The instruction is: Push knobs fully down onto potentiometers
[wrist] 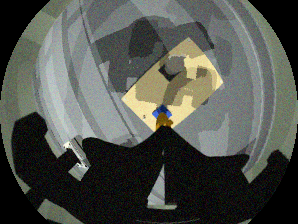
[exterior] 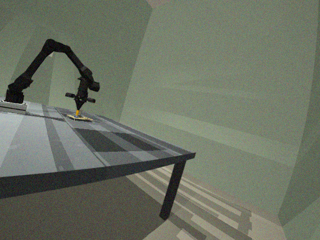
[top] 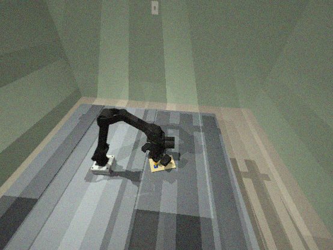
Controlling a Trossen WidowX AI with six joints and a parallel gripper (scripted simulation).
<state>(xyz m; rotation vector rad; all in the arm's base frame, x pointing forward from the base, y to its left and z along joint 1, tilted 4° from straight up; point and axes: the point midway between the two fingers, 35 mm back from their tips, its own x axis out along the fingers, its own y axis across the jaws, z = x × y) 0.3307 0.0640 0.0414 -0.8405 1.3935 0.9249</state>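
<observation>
Now: the grey knob 3 cm ahead of my gripper tip, 6 cm to the left of it and 1 cm below it. Round my gripper tip: orange knob 1 cm below.
</observation>
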